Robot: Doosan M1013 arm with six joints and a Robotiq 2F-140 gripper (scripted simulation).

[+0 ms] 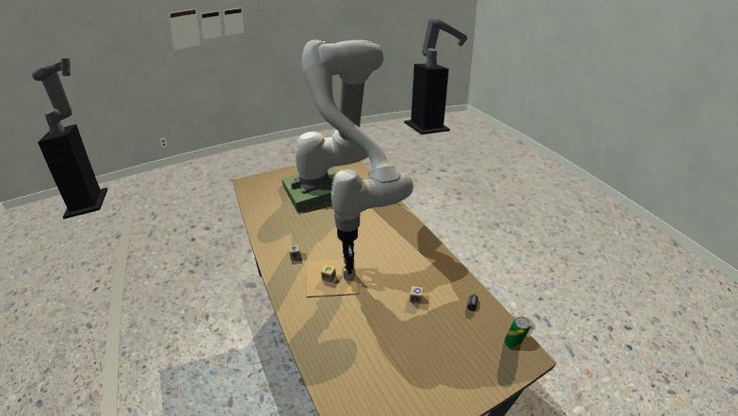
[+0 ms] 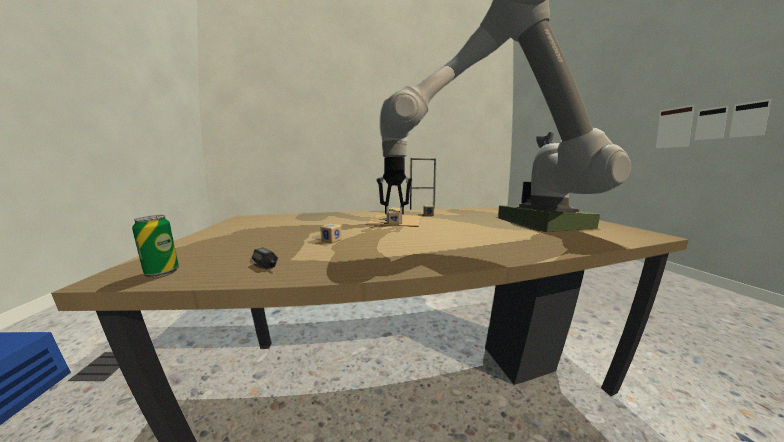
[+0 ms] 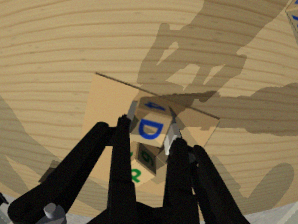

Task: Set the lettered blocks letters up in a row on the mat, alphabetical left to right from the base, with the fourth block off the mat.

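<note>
The D block lies 10 mm below my hand. Round my hand: blue-lettered block (220 mm ahead, 180 mm to the left, 10 mm below); then tan mat (10 mm behind, 70 mm to the right, 30 mm below); then black object (340 mm ahead, 370 mm to the left, 20 mm below).
</note>
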